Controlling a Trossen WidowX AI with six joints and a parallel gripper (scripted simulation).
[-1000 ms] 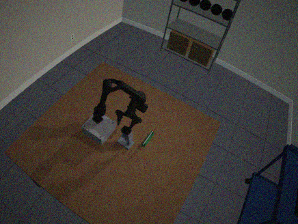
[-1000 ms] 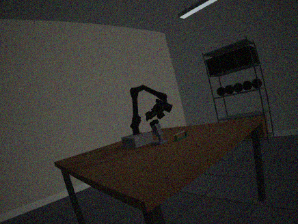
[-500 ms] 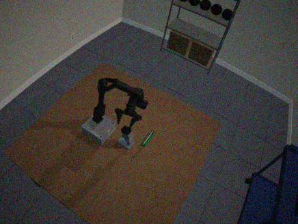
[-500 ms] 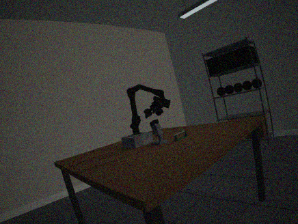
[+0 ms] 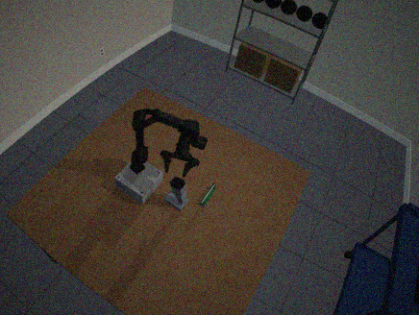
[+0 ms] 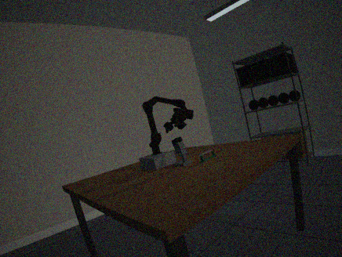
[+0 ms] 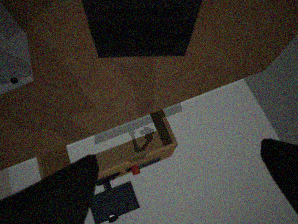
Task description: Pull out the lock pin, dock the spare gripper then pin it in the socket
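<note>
Now: the green holder 220 mm below my gripper tip, 160 mm to the left of it and 120 mm ahead of it. The rest, counted from my gripper tip: spare gripper: 120 mm below, 20 mm to the left, 20 mm ahead; then socket mount: 190 mm below, 30 mm to the left, 20 mm ahead.
</note>
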